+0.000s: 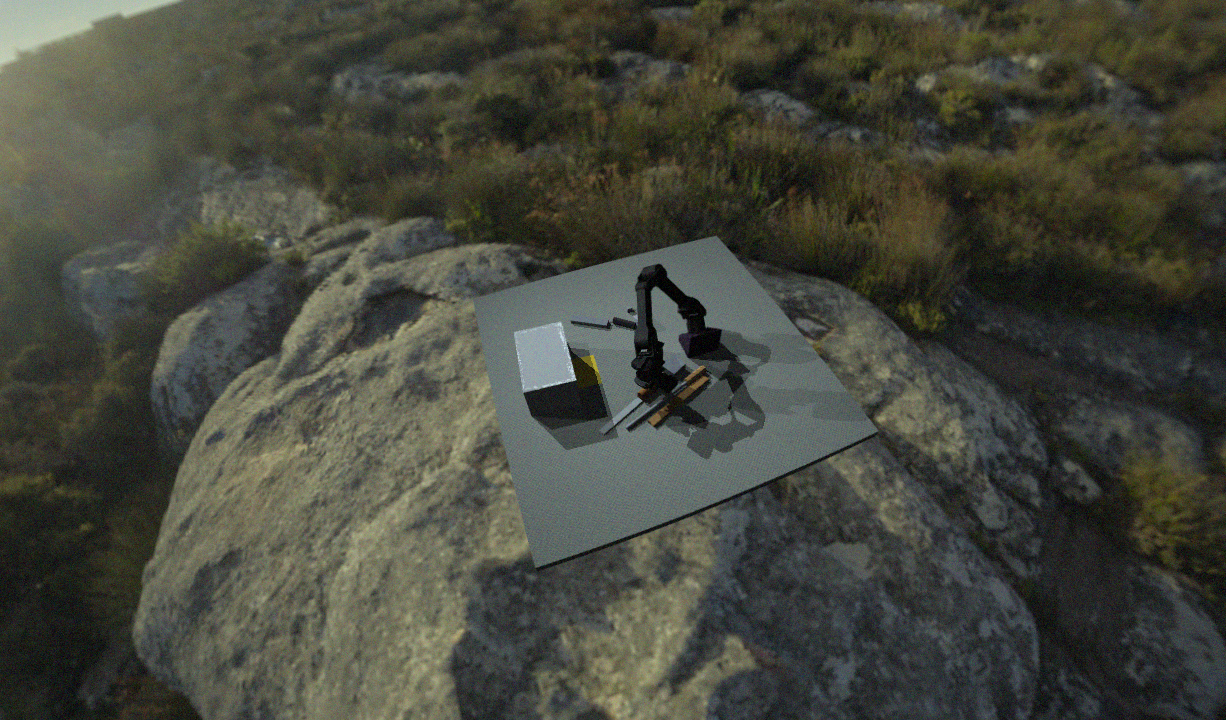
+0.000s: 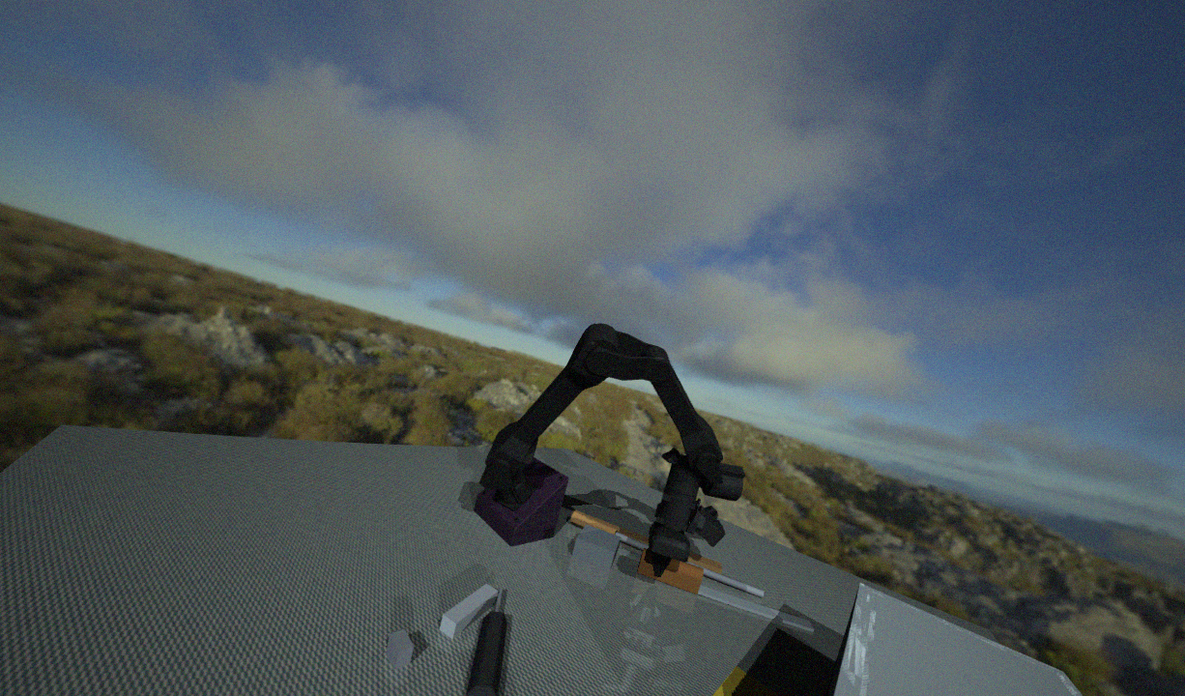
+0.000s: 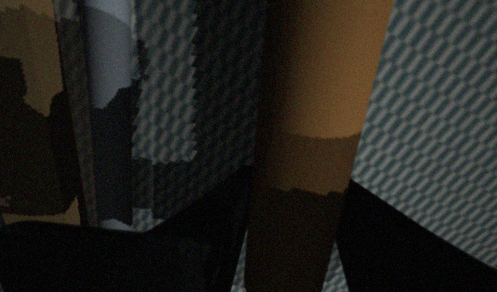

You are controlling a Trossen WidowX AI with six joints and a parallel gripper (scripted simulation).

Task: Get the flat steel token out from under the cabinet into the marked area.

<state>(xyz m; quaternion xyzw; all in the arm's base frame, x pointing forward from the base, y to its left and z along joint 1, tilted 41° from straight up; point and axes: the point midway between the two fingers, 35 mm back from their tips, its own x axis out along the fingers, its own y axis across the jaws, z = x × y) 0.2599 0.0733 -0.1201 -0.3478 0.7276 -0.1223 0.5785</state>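
Now: gripper tip 10 cm past the grey bar and 33 cm to the left of it. Round my gripper tip: grey block: 11 cm behind, 5 cm to the right, 1 cm above; small grey cube: 9 cm behind, 42 cm to the right; wooden stick: 6 cm behind, 9 cm to the left.
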